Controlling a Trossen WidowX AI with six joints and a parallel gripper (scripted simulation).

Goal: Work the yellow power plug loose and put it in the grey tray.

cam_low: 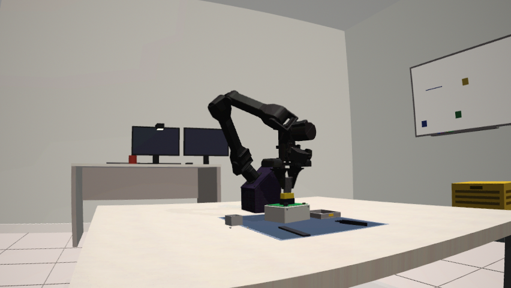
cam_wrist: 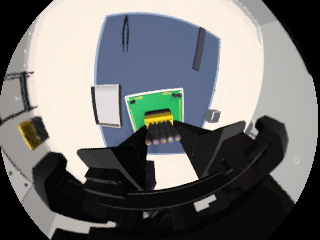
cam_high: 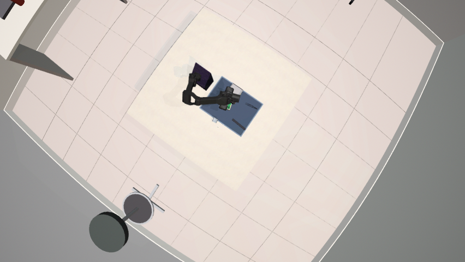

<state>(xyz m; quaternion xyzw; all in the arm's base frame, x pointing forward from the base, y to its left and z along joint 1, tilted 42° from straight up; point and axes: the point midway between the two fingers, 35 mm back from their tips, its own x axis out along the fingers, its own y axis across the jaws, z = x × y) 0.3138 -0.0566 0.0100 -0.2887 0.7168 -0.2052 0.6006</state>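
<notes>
Right now my gripper tip is 2 cm above the yellow power plug. From my gripper tip the other things lie so: grey tray (14 cm to the left, 10 cm below, 1 cm ahead); then blue mat (10 cm below, 5 cm ahead, 1 cm to the right).
</notes>
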